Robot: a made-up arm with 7 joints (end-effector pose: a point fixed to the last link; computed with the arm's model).
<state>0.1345 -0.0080 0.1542 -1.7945 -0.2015 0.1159 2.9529</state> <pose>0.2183 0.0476 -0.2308 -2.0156 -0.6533 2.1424</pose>
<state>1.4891 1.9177 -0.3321 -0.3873 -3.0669 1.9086 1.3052</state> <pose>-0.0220 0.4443 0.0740 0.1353 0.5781 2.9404</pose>
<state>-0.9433 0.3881 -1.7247 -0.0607 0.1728 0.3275 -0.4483</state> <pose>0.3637 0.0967 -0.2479 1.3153 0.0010 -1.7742</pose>
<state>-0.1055 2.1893 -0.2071 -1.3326 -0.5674 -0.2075 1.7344</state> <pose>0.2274 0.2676 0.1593 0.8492 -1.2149 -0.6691</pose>
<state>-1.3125 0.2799 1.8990 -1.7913 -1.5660 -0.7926 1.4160</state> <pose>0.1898 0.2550 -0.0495 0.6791 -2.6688 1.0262</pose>
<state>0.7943 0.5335 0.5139 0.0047 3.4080 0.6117 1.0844</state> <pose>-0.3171 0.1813 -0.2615 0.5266 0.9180 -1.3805</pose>
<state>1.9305 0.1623 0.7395 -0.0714 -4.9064 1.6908 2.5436</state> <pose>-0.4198 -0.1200 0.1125 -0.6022 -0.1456 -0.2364</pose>
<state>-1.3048 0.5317 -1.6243 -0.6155 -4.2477 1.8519 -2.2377</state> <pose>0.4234 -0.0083 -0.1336 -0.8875 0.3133 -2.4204</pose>
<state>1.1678 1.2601 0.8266 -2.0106 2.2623 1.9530 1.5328</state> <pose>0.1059 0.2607 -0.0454 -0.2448 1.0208 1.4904</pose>
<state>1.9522 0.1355 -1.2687 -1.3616 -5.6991 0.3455 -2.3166</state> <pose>-0.2516 -0.2776 -0.0754 -1.2493 -0.5622 -1.2381</pose>
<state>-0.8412 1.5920 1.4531 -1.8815 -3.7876 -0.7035 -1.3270</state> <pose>-0.1106 0.1888 0.2155 0.0862 2.1167 -0.5277</pose>
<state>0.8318 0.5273 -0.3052 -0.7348 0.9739 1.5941 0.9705</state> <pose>-0.2039 0.1572 -0.3545 0.5344 1.6618 1.4917</pose>
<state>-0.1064 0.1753 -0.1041 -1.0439 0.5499 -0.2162 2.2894</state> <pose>0.2410 0.0338 -0.3369 -1.6723 -0.4903 2.1349</pose>
